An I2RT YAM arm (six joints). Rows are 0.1 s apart.
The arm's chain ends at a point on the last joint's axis. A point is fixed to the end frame.
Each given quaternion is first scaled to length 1.
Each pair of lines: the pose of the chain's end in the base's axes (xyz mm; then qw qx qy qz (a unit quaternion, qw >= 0)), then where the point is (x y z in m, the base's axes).
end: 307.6, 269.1, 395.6, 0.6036, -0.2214, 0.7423, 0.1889
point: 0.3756 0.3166 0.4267
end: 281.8, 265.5, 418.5, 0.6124, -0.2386, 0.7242, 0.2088
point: 0.3460 0.3159 0.4527
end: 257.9, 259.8, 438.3, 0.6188, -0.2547, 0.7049, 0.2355
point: 0.3179 0.3130 0.4757
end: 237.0, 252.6, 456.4, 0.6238, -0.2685, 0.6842, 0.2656
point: 0.2926 0.3081 0.4972
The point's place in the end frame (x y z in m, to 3 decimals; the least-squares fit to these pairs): -0.047 0.002 0.075
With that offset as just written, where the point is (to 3 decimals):
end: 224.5, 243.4, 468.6, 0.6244, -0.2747, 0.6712, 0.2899
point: 0.277 0.300 0.512
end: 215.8, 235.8, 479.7, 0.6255, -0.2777, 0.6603, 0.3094
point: 0.266 0.293 0.525
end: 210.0, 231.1, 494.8, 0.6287, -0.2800, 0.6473, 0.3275
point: 0.258 0.288 0.542
